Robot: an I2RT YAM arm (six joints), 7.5 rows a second.
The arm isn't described. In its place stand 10 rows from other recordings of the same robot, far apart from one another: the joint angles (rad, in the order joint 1, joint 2, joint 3, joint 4, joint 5, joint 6), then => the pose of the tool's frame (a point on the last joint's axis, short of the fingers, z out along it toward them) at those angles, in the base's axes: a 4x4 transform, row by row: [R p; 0 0 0 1], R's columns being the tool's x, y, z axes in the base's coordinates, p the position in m.
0.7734, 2.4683, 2.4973, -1.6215, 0.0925, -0.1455 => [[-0.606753, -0.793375, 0.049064, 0.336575], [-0.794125, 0.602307, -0.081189, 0.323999], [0.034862, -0.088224, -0.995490, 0.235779], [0, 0, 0, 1]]
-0.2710, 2.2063, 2.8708, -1.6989, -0.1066, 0.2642 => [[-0.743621, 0.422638, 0.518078, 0.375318], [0.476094, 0.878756, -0.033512, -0.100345], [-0.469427, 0.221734, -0.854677, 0.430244], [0, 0, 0, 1]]
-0.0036, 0.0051, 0.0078, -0.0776, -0.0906, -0.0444 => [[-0.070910, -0.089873, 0.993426, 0.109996], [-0.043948, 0.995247, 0.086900, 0.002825], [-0.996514, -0.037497, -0.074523, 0.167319], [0, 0, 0, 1]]
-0.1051, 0.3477, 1.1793, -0.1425, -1.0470, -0.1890 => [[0.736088, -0.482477, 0.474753, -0.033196], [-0.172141, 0.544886, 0.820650, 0.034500], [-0.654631, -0.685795, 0.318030, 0.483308], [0, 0, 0, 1]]
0.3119, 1.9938, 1.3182, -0.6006, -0.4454, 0.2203 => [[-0.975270, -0.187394, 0.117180, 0.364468], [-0.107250, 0.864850, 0.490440, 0.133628], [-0.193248, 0.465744, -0.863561, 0.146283], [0, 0, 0, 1]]
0.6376, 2.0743, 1.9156, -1.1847, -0.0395, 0.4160 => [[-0.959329, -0.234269, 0.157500, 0.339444], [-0.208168, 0.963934, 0.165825, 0.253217], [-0.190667, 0.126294, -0.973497, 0.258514], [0, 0, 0, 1]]
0.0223, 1.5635, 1.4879, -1.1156, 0.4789, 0.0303 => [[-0.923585, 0.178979, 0.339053, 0.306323], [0.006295, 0.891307, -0.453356, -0.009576], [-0.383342, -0.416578, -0.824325, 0.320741], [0, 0, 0, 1]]
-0.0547, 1.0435, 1.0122, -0.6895, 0.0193, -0.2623 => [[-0.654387, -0.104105, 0.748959, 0.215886], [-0.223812, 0.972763, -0.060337, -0.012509], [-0.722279, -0.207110, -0.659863, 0.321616], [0, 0, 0, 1]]
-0.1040, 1.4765, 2.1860, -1.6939, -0.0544, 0.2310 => [[-0.789553, 0.261447, 0.555204, 0.201659], [0.312265, 0.949989, -0.003282, -0.019102], [-0.528295, 0.170780, -0.831708, 0.490209], [0, 0, 0, 1]]
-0.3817, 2.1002, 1.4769, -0.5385, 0.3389, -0.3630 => [[-0.964313, 0.140773, 0.224239, 0.394700], [0.026208, 0.893531, -0.448237, -0.171179], [-0.263464, -0.426364, -0.865333, 0.148367], [0, 0, 0, 1]]
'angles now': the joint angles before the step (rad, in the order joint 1, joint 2, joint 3, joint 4, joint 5, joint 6). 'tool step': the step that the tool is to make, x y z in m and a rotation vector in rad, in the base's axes. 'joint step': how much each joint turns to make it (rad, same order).
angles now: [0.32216 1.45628 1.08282 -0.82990 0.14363 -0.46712]
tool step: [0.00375 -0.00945 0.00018 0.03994 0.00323 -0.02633]
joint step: [-0.04157 -0.00001 0.00000 0.00876 -0.04196 0.00001]
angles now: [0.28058 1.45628 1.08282 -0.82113 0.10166 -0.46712]
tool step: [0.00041 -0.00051 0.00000 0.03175 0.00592 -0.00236]
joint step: [-0.00611 0.00002 0.00001 0.00230 -0.03128 0.00839]
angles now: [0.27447 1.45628 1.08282 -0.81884 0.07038 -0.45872]
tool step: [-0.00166 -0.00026 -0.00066 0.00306 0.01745 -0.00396]
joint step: [-0.00001 0.00000 0.00002 -0.01642 -0.00573 0.00647]
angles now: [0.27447 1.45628 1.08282 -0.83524 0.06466 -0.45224]
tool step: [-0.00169 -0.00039 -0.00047 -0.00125 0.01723 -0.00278]
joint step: [0.00000 0.00002 0.00076 -0.01791 -0.00229 0.00382]
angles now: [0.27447 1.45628 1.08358 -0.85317 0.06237 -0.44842]
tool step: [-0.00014 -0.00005 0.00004 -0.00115 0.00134 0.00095]
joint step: [0.00001 -0.00001 0.00037 -0.00191 0.00038 -0.00114]
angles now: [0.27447 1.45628 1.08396 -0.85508 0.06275 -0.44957]
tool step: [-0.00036 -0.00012 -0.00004 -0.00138 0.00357 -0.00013]
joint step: [-0.00002 0.00001 0.00040 -0.00420 0.00038 -0.00001]
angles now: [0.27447 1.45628 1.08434 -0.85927 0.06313 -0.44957]
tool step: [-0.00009 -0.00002 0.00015 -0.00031 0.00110 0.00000]
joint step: [0.00002 0.00000 0.00077 -0.00191 0.00001 0.00002]
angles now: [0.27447 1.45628 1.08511 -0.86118 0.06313 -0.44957]
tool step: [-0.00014 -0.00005 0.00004 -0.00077 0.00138 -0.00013]
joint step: [0.00001 -0.00001 0.00037 -0.00192 0.00039 0.00001]
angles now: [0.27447 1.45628 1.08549 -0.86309 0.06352 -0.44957]
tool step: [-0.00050 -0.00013 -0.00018 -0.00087 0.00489 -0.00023]
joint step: [-0.00001 -0.00001 -0.00001 -0.00496 -0.00039 0.00037]
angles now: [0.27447 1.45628 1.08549 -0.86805 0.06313 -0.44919]
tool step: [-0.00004 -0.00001 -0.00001 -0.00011 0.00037 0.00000]
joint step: [0.00001 -0.00001 0.00001 -0.00040 0.00001 0.00000]
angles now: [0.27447 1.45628 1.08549 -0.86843 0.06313 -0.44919]
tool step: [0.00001 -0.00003 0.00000 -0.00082 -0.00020 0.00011]
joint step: [-0.00002 0.00001 0.00000 0.00000 0.00076 -0.00040]
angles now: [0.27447 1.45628 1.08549 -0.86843 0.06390 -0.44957]
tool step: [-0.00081 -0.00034 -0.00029 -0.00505 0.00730 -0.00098]
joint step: [0.00000 0.00000 0.00000 -0.00839 0.00304 0.00000]
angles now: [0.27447 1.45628 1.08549 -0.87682 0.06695 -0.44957]
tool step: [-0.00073 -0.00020 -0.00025 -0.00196 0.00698 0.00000]
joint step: [0.00002 -0.00001 -0.00001 -0.00725 0.00000 0.00002]
